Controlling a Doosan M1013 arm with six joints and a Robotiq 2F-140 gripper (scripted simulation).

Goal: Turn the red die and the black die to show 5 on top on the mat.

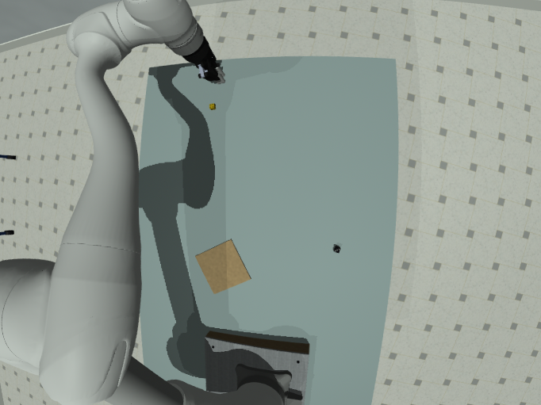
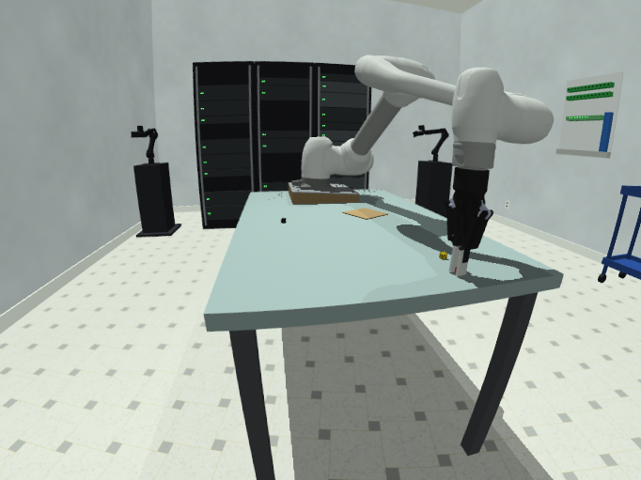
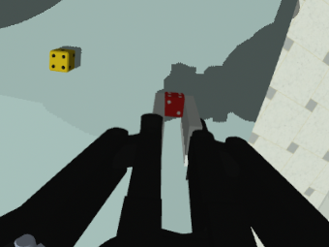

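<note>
Now: hand 10 cm past the yellow die, 2 cm to the right of it and 3 cm above it. Round my hand: black die (53 cm behind, 38 cm to the right, 3 cm below); tan mat (61 cm behind, 3 cm to the right, 3 cm below); red die (1 cm to the left, 3 cm below).
</note>
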